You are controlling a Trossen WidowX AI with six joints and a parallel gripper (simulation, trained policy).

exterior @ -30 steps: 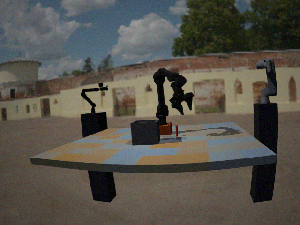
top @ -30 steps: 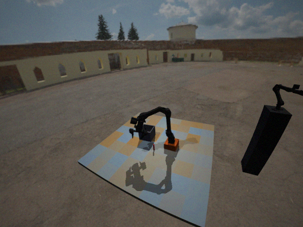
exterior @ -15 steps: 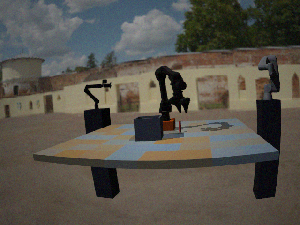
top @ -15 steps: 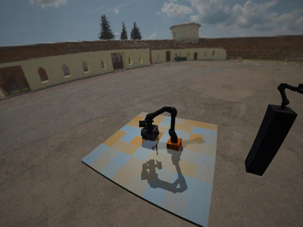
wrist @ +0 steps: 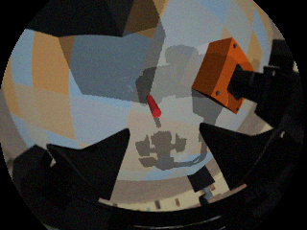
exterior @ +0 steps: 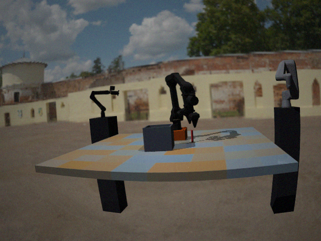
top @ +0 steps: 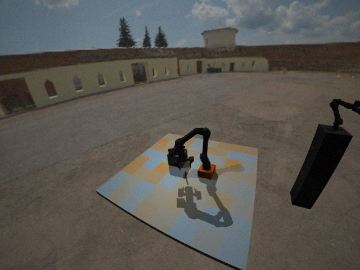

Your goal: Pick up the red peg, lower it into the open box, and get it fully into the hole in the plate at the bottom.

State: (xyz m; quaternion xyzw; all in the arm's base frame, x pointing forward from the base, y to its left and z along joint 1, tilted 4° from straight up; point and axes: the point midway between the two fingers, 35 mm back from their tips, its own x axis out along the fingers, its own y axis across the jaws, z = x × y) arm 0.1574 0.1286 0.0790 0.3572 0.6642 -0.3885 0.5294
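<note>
Right now the red peg is 70 mm below my gripper tip and 10 mm ahead of it. The rest, counted from my gripper tip: grey plate: 190 mm ahead, 180 mm to the right, 60 mm below.
</note>
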